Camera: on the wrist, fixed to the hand. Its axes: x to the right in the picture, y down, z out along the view.
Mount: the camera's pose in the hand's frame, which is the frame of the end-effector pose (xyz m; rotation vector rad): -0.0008 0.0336 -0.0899 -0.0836 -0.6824 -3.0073
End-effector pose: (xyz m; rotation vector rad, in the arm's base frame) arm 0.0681 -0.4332 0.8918 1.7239 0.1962 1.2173
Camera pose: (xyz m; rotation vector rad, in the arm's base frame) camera -0.0159 -0.3957 0.9191 0.0926 1.3599 -1.4674
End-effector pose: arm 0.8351 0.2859 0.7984 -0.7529 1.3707 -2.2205
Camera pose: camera 0.7804 0.3327 0.7349 1.5113 0.6198 0.3497
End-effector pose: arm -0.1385 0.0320 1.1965 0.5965 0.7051 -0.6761
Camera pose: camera -0.1488 0.1155 1.1503 1.1438 -0.2988 2.4559
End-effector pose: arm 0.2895 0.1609 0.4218 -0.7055 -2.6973 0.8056
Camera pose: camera 0.3347 0.2256 0.4764 2.8735 -0.8929 -0.2426
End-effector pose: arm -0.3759 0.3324 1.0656 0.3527 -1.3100 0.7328
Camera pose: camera -0.3314 0.4125 1.0370 1.7601 -0.0804 -2.0527
